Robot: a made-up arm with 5 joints. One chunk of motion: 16 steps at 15 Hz.
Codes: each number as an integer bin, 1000 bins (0 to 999) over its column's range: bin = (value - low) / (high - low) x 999, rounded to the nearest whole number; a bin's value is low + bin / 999 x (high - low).
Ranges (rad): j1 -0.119..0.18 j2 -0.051..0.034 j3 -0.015..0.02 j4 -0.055..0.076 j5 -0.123..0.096
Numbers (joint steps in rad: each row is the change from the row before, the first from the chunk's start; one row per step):
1: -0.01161 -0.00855 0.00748 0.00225 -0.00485
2: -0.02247 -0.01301 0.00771 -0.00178 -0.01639
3: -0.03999 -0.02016 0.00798 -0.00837 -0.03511
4: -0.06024 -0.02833 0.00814 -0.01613 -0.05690
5: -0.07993 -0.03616 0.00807 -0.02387 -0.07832
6: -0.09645 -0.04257 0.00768 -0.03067 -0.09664
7: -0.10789 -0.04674 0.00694 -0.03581 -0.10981
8: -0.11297 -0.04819 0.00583 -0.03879 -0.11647
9: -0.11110 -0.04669 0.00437 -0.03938 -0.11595
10: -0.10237 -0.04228 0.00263 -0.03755 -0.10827
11: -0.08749 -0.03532 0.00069 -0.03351 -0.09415
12: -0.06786 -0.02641 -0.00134 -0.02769 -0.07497
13: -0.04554 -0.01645 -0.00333 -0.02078 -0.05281
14: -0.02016 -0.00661 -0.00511 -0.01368 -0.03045
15: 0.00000 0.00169 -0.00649 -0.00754 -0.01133
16: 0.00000 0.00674 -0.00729 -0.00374 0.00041
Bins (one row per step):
1: 359 499 642 437 539
2: 323 446 648 406 486
3: 264 362 656 356 401
4: 196 266 660 296 302
5: 131 174 658 237 204
6: 75 99 647 186 120
7: 37 50 626 146 60
8: 20 33 595 124 30
9: 26 51 553 119 32
10: 56 102 503 133 67
11: 105 184 448 164 132
12: 171 289 390 208 219
13: 245 406 333 261 320
14: 330 522 282 315 422
15: 398 619 243 362 509
16: 398 679 220 391 563

